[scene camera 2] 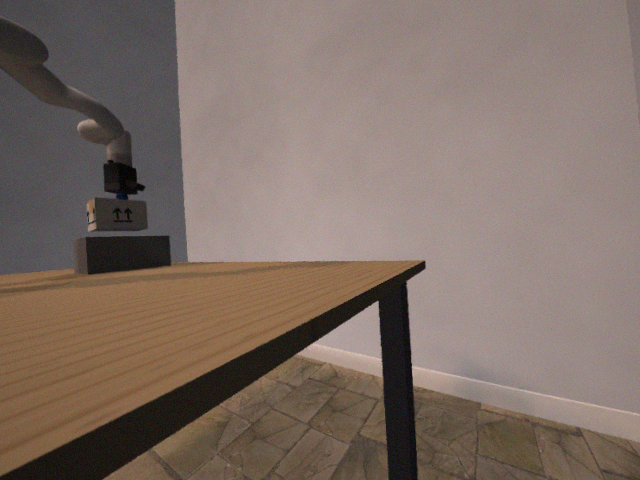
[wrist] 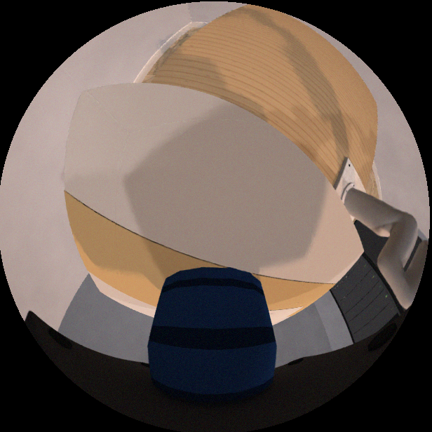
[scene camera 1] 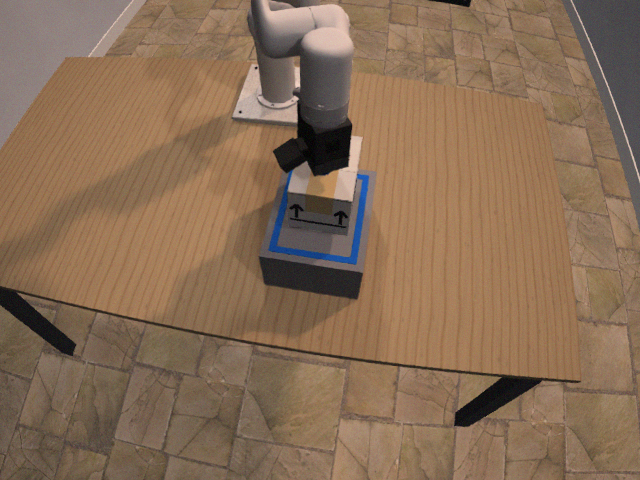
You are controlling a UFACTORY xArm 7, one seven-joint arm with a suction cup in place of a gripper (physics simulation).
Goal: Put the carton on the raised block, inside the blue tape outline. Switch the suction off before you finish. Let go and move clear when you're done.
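Frame: origin at the arm's base, x ahead, y left, z up, level; metres.
Seen in the pictures: hand, its tool point: (scene camera 2: 122,205); arm's base, origin of its link: (scene camera 1: 279,93).
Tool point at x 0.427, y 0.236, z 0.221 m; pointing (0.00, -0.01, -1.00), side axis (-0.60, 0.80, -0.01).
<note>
Offsets run from my tool point to a thing's middle. "spot": to the spot under its first point. Level surfaces: height alone.
The white carton @(dz -0.042, dx -0.014, dy +0.005 m) (scene camera 1: 317,217) (scene camera 2: 105,214) (wrist: 210,175), with a tan tape strip and black arrows, hangs upright and about level over the raised grey block @(dz -0.186, dx -0.004, dy +0.001 m) (scene camera 1: 312,276) (scene camera 2: 129,254). A narrow gap shows between carton and block in scene camera 2. The blue tape outline @(spot: dz -0.126, dx +0.100, dy +0.007 m) (scene camera 1: 310,254) shows in front of the carton and along its left and right in scene camera 1; most of its far side is hidden. My suction cup (scene camera 2: 122,196) (wrist: 212,277) is on the carton's top and holds it. In scene camera 1 the cup is hidden under the black wrist body.
The block stands on the wooden table @(dz -0.246 m) (scene camera 1: 454,232) (scene camera 2: 180,320). The white robot base plate (scene camera 1: 248,107) (wrist: 345,177) is behind it. A black camera housing (scene camera 1: 290,155) juts from the wrist. The table's front edge lies beyond the block's front side.
</note>
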